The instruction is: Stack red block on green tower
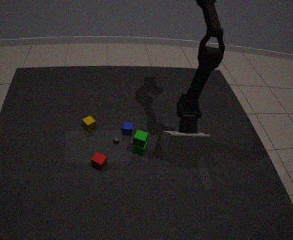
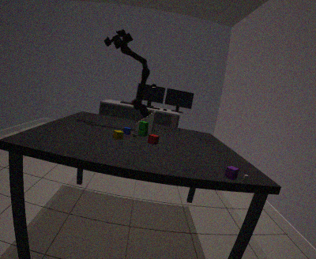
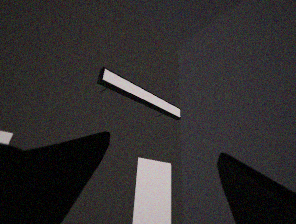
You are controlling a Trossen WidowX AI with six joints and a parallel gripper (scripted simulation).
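The red block is 710 mm below my gripper tip, 550 mm ahead of it and 440 mm to the left of it. The rest, counted from my gripper tip: blue cube: 720 mm below, 410 mm ahead, 270 mm to the left; then yellow cube: 710 mm below, 570 mm ahead, 230 mm to the left; then small grey piece: 730 mm below, 460 mm ahead, 330 mm to the left.
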